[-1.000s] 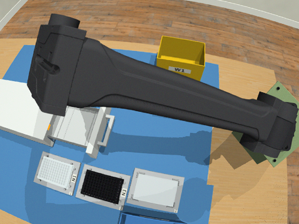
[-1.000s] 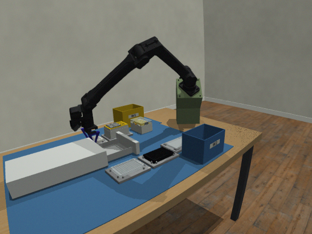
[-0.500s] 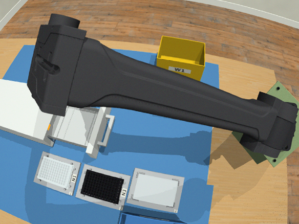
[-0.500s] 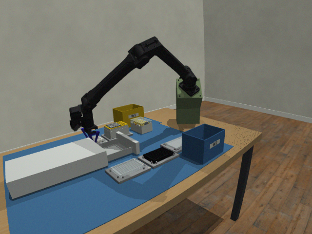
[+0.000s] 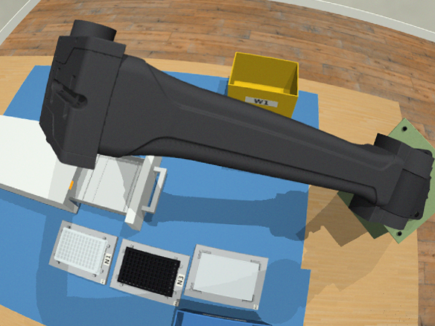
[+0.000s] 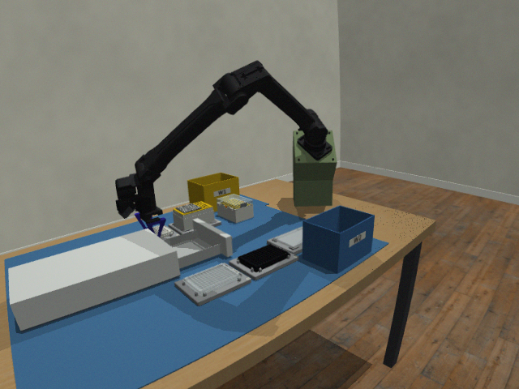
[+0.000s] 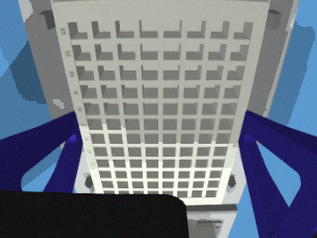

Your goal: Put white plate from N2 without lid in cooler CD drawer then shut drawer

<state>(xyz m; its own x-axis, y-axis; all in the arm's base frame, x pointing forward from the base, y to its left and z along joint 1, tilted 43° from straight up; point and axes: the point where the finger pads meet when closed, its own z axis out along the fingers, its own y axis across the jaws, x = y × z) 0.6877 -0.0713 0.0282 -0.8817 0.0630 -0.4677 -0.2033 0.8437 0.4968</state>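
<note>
Now: the white plate right at my hand. The rest, counted from my hand: yellow tip box: 17 cm behind, 5 cm to the right, 4 cm above; grey nest N2: 1 cm below; drawer: 4 cm behind, 19 cm to the left, 1 cm above.
</note>
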